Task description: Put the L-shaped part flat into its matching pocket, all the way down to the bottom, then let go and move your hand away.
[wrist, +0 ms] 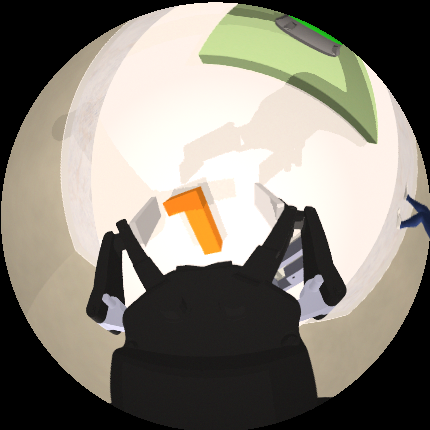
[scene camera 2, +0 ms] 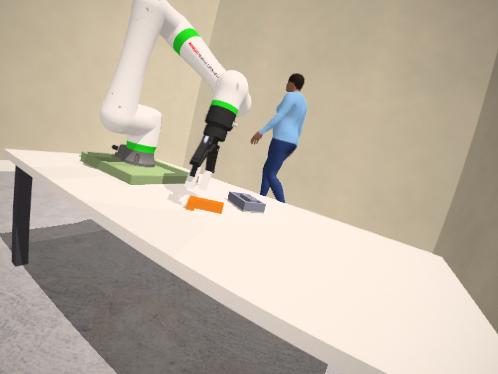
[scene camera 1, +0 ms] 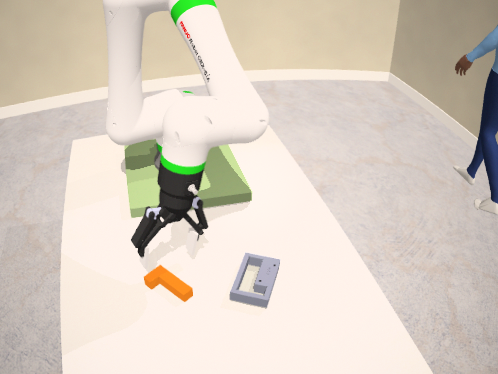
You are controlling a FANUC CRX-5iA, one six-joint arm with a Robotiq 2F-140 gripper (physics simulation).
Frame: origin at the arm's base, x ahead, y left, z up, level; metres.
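Seen in the pictures: gripper, fingertip midpoint: point(wrist: 205, 198) point(scene camera 2: 195, 188) point(scene camera 1: 166, 257); arm's base, link origin: point(scene camera 2: 138, 162).
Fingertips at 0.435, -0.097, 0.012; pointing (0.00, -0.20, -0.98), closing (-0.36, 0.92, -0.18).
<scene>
Pixels of each thing's top centre, then the offset from my fingertips to it, as dx, dy, dz. Level surfaces: height alone.
- orange L-shaped part, top centre: point(wrist: 191, 228) point(scene camera 1: 167, 282) point(scene camera 2: 206, 201) +0.062, -0.013, -0.022
- grey-blue block with the pocket, top centre: point(wrist: 297, 270) point(scene camera 1: 256, 275) point(scene camera 2: 247, 197) +0.088, +0.200, -0.015
- white table, surface height: dz -0.052
The orange L-shaped part point(scene camera 1: 172, 285) point(scene camera 2: 205, 205) point(wrist: 204, 225) lies flat on the table, apart from the grey-blue block with the pocket point(scene camera 1: 250, 300) point(scene camera 2: 254, 206) point(wrist: 291, 281). The block's pocket is open and empty in scene camera 1; in the wrist view a finger partly hides the block. My gripper point(scene camera 1: 169, 251) point(scene camera 2: 198, 181) point(wrist: 205, 198) is wide open and empty. It hangs above the table, a little to the robot-base side of the part. In the wrist view the part shows between the two pale fingertip pads, below their height.
The white table point(scene camera 1: 320, 320) point(scene camera 2: 350, 260) carries the green base plate point(scene camera 1: 230, 185) point(scene camera 2: 155, 175) point(wrist: 240, 45) under the arm, behind the gripper. A person in a blue shirt point(scene camera 1: 485, 47) point(scene camera 2: 290, 120) stands on the floor beyond the table's far side.
</scene>
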